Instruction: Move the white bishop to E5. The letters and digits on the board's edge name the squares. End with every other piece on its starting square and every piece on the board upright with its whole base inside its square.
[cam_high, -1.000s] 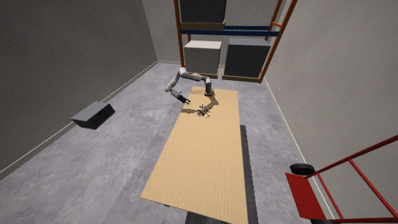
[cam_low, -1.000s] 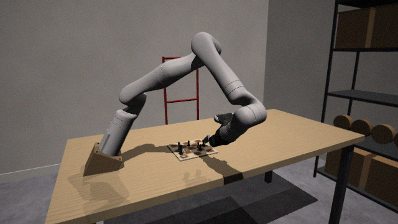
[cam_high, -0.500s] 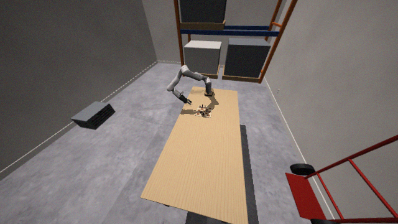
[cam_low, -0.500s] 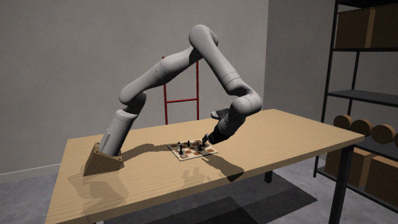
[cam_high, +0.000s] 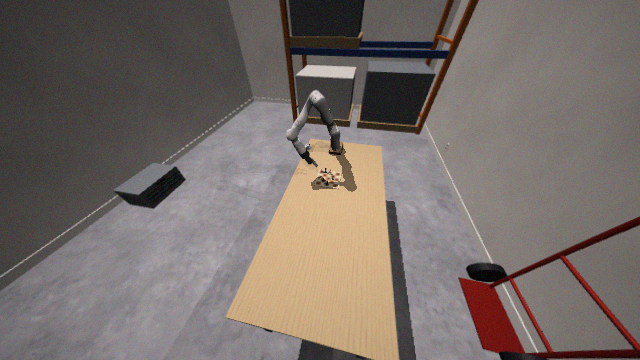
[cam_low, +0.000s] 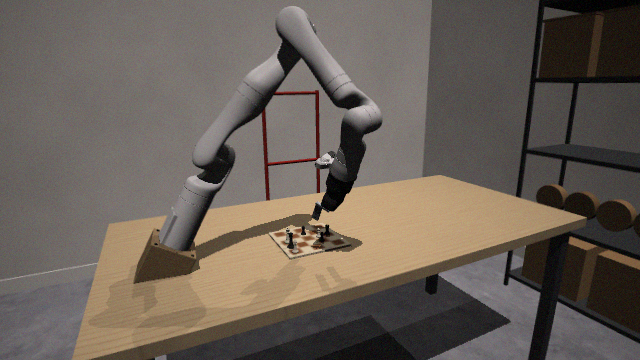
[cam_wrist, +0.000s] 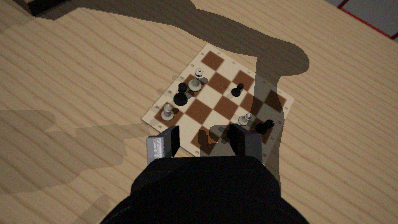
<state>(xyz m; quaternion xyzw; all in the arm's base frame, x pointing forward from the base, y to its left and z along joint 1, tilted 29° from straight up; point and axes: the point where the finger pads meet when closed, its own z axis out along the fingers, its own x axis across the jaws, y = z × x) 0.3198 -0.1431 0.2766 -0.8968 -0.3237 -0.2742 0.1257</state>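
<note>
My hand is 70 mm past the white bishop, 50 mm to the right of it and 120 mm above it. From my hand the other things lie so: black piece 60 mm behind, 90 mm to the left, 120 mm below; then chessboard 20 mm ahead, 120 mm to the left, 150 mm below.
</note>
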